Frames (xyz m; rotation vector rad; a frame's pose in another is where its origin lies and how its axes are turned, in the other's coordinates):
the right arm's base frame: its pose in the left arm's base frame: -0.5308 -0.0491 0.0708 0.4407 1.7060 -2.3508
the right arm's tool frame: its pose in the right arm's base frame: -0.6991 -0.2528 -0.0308 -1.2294 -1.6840 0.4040
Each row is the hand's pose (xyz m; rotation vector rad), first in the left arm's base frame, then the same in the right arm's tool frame.
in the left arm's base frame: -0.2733 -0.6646 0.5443 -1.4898 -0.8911 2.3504
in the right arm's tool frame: 0.4560 -0.3207 -0.5493 2.1580 2.1645 -0.3559
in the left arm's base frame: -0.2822 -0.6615 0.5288 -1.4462 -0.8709 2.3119
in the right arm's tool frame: 0.4610 -0.3044 -0.5554 2.1302 2.2351 -0.3914
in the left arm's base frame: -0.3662 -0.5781 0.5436 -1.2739 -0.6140 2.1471
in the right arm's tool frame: 0.3691 -0.2468 -0.6050 -1.8227 -2.2058 0.5837
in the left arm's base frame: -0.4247 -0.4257 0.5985 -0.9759 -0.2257 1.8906
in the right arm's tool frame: 0.2069 -0.1891 -0.6091 -1.3152 -2.0047 0.8556
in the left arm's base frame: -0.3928 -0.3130 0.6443 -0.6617 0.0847 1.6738
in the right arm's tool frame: 0.1018 -0.1710 -0.5425 -0.8894 -1.7773 1.0976
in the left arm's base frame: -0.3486 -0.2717 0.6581 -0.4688 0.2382 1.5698
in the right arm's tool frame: 0.0730 -0.1708 -0.4875 -0.6710 -1.6408 1.2385
